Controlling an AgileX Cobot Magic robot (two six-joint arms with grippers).
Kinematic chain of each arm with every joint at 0, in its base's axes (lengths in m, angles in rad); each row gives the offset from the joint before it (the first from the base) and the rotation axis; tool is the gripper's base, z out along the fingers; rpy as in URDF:
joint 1: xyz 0 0 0.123 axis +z
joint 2: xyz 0 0 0 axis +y
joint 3: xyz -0.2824 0 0.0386 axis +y
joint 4: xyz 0.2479 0 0.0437 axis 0.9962 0 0.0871
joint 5: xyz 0 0 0 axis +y
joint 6: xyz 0.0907 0 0.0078 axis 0.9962 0 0.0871
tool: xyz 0 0 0 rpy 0 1.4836 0
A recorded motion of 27 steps. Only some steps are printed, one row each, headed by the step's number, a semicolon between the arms.
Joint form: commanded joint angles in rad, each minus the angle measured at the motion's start. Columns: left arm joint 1, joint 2, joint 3, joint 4, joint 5, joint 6; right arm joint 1, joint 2, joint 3, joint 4, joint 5, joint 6.
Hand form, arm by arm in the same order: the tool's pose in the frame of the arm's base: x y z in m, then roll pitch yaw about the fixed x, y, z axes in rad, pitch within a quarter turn. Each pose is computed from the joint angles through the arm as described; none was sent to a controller.
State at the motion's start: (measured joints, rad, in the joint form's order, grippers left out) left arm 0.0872 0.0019 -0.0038 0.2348 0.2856 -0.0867; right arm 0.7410 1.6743 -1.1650 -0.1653 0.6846 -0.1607
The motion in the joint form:
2: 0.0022 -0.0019 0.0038 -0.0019 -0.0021 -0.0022; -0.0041 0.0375 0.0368 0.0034 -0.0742 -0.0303
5: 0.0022 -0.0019 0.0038 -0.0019 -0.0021 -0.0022; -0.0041 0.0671 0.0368 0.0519 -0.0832 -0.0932
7: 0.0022 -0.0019 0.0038 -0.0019 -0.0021 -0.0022; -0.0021 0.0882 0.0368 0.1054 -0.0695 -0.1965
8: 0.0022 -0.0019 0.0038 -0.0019 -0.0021 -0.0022; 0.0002 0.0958 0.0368 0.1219 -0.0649 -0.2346
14: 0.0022 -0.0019 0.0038 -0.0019 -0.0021 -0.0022; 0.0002 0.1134 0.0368 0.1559 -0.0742 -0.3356
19: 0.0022 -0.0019 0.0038 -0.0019 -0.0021 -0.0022; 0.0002 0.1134 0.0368 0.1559 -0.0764 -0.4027
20: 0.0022 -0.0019 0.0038 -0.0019 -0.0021 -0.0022; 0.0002 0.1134 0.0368 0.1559 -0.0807 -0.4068
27: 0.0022 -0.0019 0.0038 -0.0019 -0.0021 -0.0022; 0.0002 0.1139 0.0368 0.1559 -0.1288 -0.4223
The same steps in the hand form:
2: 0.0540 0.0108 0.1881 2.4860 1.3320 2.6272; 0.2647 0.2288 0.2162 -2.8962 0.4150 -2.0509
5: 0.0540 0.0108 0.1881 2.4860 1.3320 2.6272; 0.2653 0.2329 0.2058 -2.9215 0.3965 -2.0273
7: 0.0540 0.0108 0.1881 2.4860 1.3320 2.6272; 0.2633 0.2357 0.1977 -2.9410 0.3610 -1.9670
8: 0.0540 0.0108 0.1881 2.4860 1.3320 2.6272; 0.2623 0.2370 0.1948 -2.9462 0.3485 -1.9403
14: 0.0540 0.0108 0.1881 2.4860 1.3320 2.6272; 0.2626 0.2397 0.1888 -2.9421 0.3352 -1.8636
19: 0.0540 0.0108 0.1881 2.4860 1.3320 2.6272; 0.2627 0.2398 0.1889 -2.9184 0.3230 -1.7938
20: 0.0540 0.0108 0.1881 2.4860 1.3320 2.6272; 0.2630 0.2400 0.1890 -2.9145 0.3256 -1.7888
27: 0.0540 0.0108 0.1881 2.4860 1.3320 2.6272; 0.2659 0.2428 0.1906 -2.8798 0.3606 -1.7625

